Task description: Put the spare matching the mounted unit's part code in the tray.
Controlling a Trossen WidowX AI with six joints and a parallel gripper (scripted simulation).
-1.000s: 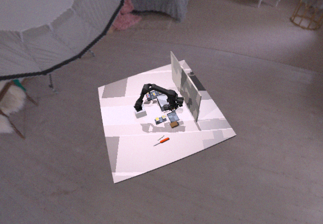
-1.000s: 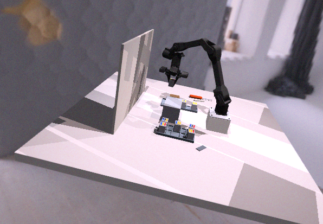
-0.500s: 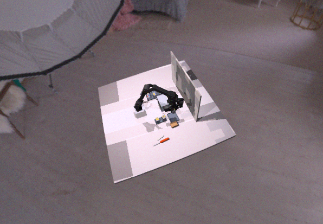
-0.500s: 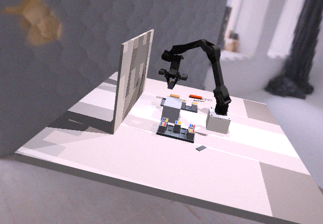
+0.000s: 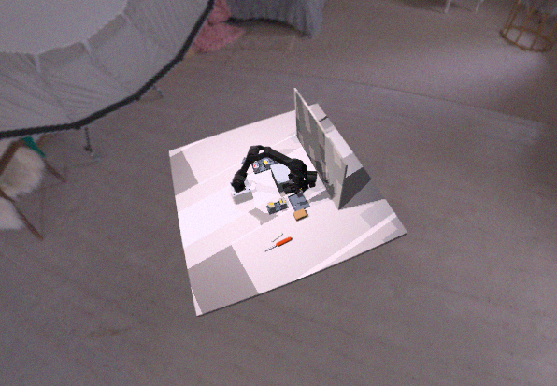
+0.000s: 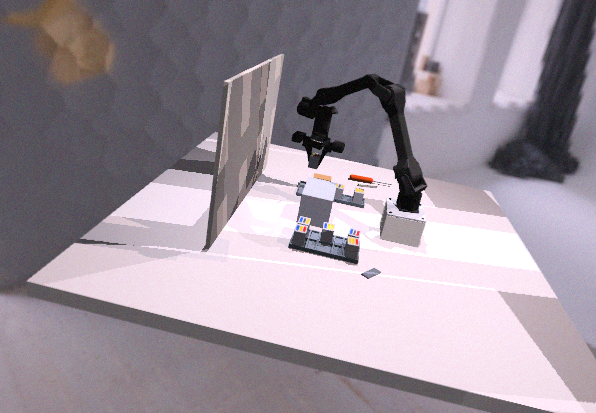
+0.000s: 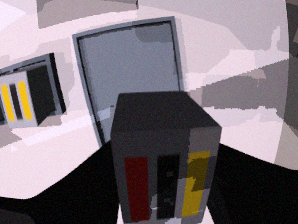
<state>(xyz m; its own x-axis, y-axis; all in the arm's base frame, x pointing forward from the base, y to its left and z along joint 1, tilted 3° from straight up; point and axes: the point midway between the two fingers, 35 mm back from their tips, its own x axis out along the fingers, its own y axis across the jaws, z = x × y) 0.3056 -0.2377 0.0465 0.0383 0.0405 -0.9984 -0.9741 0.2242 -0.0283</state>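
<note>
Now: the grey-blue tray 1 cm behind my gripper tip, 1 cm to the left of it and 10 cm below it. Round my gripper tip: rack: 14 cm behind, 4 cm to the left, 10 cm below; then brown block: 5 cm behind, 9 cm to the right, 9 cm below; then dark spare block: 2 cm above.
</note>
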